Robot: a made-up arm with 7 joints. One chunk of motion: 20 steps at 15 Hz.
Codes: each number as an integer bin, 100 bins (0 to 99) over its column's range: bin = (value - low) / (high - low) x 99, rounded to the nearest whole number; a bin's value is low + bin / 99 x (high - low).
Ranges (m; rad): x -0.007..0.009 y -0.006..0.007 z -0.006..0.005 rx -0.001..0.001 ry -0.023..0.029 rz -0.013..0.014
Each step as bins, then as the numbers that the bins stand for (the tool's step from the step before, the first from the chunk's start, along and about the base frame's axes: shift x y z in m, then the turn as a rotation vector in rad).
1 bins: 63 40 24 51 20 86
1 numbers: 0.00318 -0.00075 -0.00333 0.00003 -0.01249 0.01045
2 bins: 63 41 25 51 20 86
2 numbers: 0.00318 -0.00062 -0.00322 0.00003 -0.01249 0.01045
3 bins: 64 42 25 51 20 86
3 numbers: 0.00334 -0.00048 -0.00322 0.00003 -0.01249 0.01045
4 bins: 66 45 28 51 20 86
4 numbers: 0.00367 -0.00009 -0.00289 0.00003 -0.01249 0.01045
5 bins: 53 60 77 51 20 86
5 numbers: 0.00157 0.00188 0.00256 0.00003 -0.01249 0.01045
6 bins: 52 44 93 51 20 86
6 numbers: 0.00140 -0.00022 0.00433 0.00003 -0.01249 0.01045
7 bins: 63 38 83 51 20 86
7 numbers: 0.00318 -0.00101 0.00322 0.00003 -0.01249 0.01045
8 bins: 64 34 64 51 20 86
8 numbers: 0.00334 -0.00154 0.00111 0.00003 -0.01249 0.01045
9 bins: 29 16 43 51 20 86
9 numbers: -0.00231 -0.00390 -0.00122 0.00003 -0.01249 0.01045
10 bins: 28 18 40 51 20 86
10 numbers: -0.00247 -0.00364 -0.00156 0.00003 -0.01249 0.01045
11 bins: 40 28 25 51 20 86
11 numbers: -0.00054 -0.00232 -0.00322 0.00003 -0.01249 0.01045
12 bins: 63 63 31 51 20 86
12 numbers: 0.00318 0.00227 -0.00256 0.00003 -0.01249 0.01045
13 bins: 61 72 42 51 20 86
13 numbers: 0.00286 0.00345 -0.00133 0.00003 -0.01249 0.01045
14 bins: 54 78 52 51 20 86
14 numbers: 0.00173 0.00424 -0.00022 0.00003 -0.01249 0.01045
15 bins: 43 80 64 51 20 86
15 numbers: -0.00005 0.00451 0.00111 0.00003 -0.01249 0.01045
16 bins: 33 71 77 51 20 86
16 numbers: -0.00167 0.00332 0.00256 0.00003 -0.01249 0.01045
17 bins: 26 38 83 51 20 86
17 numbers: -0.00280 -0.00101 0.00322 0.00003 -0.01249 0.01045
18 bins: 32 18 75 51 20 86
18 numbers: -0.00183 -0.00364 0.00233 0.00003 -0.01249 0.01045
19 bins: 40 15 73 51 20 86
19 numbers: -0.00054 -0.00403 0.00211 0.00003 -0.01249 0.01045
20 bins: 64 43 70 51 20 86
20 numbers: 0.00334 -0.00035 0.00178 0.00003 -0.01249 0.01045
